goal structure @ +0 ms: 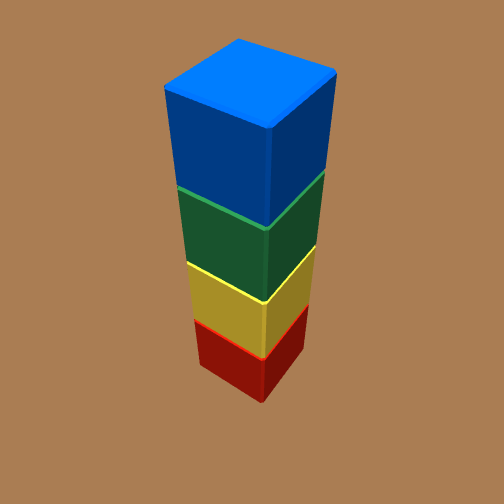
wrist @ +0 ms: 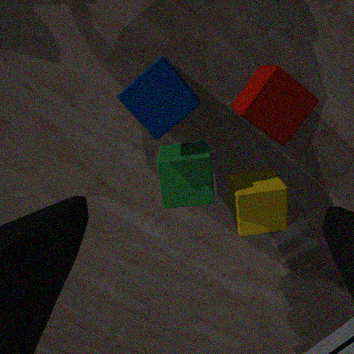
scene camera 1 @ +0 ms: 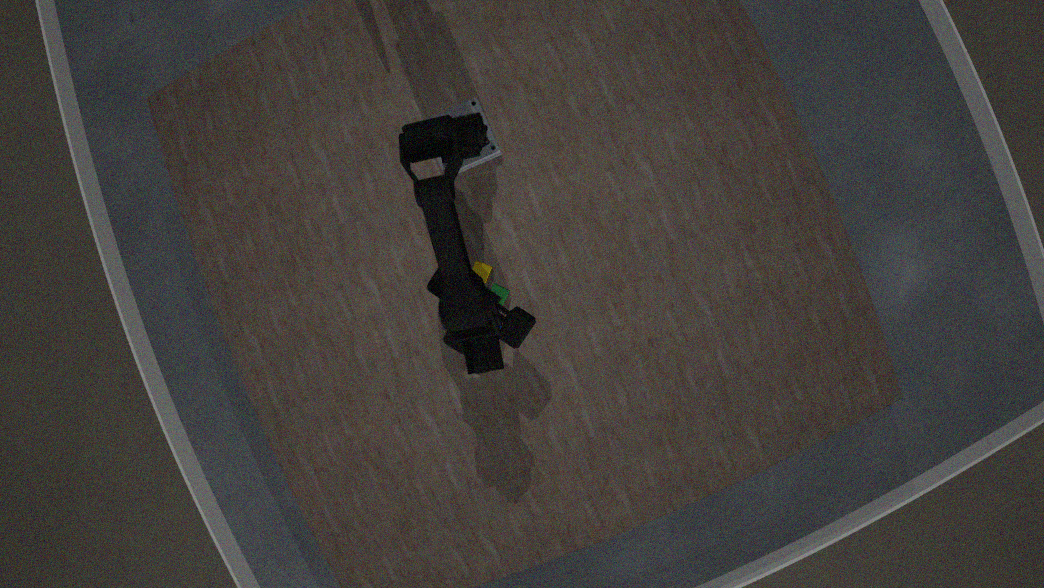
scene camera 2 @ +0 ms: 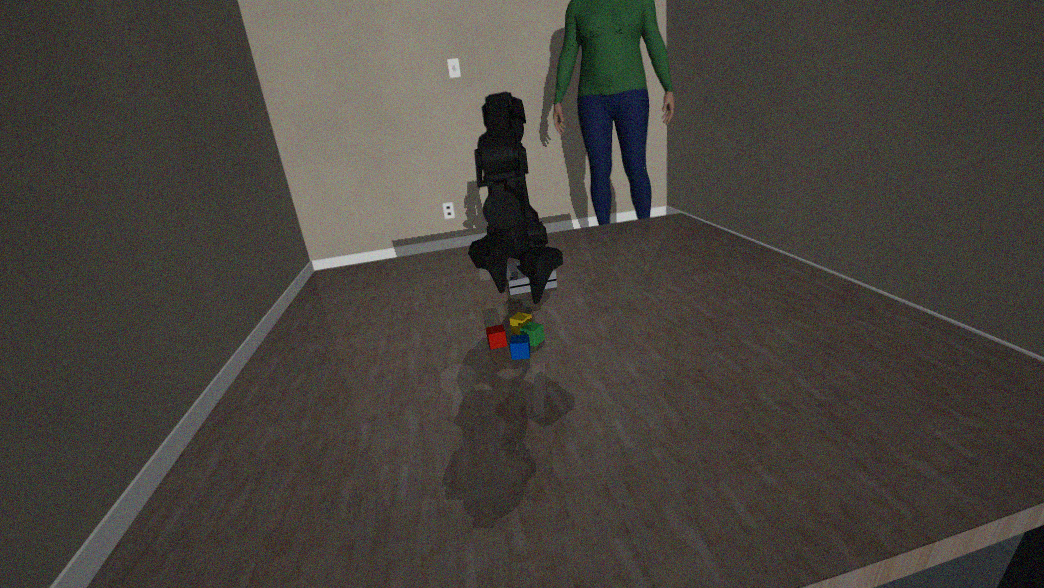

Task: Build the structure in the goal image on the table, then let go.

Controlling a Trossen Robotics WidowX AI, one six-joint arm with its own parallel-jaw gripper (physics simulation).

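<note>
A blue cube [scene camera 2: 519, 347] [wrist: 159, 98], a red cube [scene camera 2: 496, 337] [wrist: 282, 106], a green cube [scene camera 1: 498, 292] [scene camera 2: 534, 334] [wrist: 186, 182] and a yellow cube [scene camera 1: 481, 270] [scene camera 2: 520, 319] [wrist: 262, 210] stand apart in a loose cluster on the table [scene camera 1: 657, 292] [scene camera 2: 657, 409]. None is stacked on another. In scene camera 1 the arm hides the red and blue cubes. My gripper [scene camera 2: 519, 297] [wrist: 208, 213] is open and empty, with its fingers pointing down above the table. In the wrist view the green and yellow cubes show between the two fingertips, below them.
The arm's grey base plate [scene camera 1: 474, 104] [scene camera 2: 533, 286] stands behind the cubes in scene camera 2. A person [scene camera 2: 612, 58] in a green top stands by the back wall beyond the table. The arm [scene camera 1: 445, 226] reaches over the cubes and casts shadows around them.
</note>
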